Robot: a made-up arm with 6 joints.
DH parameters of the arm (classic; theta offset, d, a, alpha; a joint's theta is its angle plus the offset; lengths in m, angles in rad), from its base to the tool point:
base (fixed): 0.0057 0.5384 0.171 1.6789
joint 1: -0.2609 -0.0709 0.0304 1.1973
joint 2: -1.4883 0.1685 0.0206 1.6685
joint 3: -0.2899 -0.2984 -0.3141 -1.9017
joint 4: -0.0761 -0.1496 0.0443 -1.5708
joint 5: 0 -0.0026 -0.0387 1.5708
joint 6: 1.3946 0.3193 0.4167 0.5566
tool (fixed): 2.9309 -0.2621 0 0
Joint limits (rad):
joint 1: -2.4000..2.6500
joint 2: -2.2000..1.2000
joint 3: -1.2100..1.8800
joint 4: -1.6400..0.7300
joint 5: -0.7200..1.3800
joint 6: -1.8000..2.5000
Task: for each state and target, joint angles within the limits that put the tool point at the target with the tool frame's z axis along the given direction. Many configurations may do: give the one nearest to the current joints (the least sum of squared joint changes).
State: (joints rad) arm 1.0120 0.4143 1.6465 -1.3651 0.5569 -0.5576
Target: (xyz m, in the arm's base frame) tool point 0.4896 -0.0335 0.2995 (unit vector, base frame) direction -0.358 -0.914 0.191
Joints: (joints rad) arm 0.3762 0.2868 1.5687 -1.2350 -0.2362 -0.5132
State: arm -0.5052 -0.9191 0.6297 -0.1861 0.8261 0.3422
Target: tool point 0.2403 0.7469 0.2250 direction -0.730 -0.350 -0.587
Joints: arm -0.7246 -1.3167 0.9987 -0.2878 0.1250 0.2403
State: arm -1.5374 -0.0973 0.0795 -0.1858 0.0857 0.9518
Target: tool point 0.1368 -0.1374 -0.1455 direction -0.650 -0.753 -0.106
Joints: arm -2.3825 -0.0744 0.7058 0.2013 -0.6868 1.1095
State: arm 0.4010 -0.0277 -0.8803 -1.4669 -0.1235 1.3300
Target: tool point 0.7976 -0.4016 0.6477 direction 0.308 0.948 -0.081
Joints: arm 0.8219 0.2297 -0.8604 -1.5100 0.1464 1.1422
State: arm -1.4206 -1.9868 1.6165 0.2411 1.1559 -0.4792
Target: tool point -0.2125 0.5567 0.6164 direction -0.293 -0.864 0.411
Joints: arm -1.4276 -1.2418 1.5404 -0.4466 1.2384 -0.2685
